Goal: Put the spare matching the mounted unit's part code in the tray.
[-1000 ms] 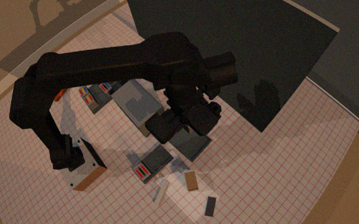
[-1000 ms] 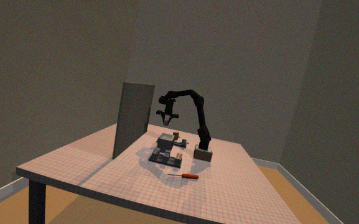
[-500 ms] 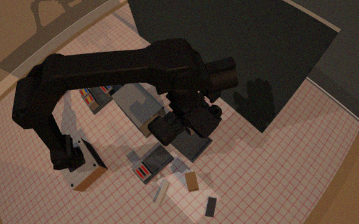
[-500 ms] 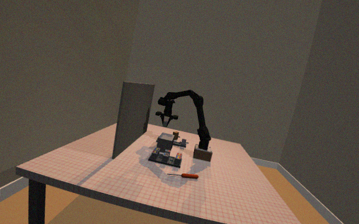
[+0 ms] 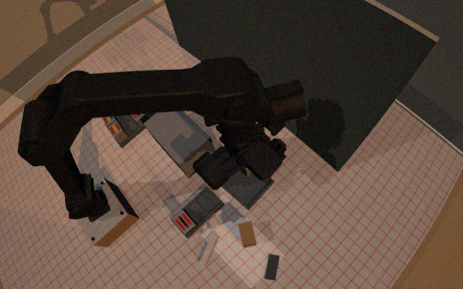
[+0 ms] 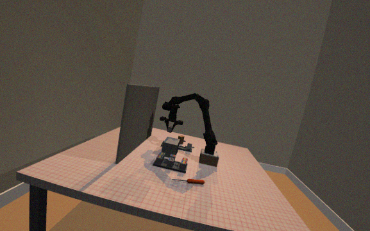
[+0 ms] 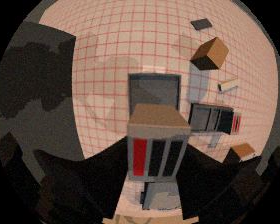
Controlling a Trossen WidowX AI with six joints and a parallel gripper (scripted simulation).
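Right now my gripper tip is 1 cm past the flat dark grey tray and 12 cm above it. The rest, counted from my gripper tip: grey mounted unit 9 cm behind, 18 cm to the left, 7 cm below; dark spare 1 cm to the right, 2 cm above; brown block 8 cm behind, 13 cm to the right, 9 cm below.
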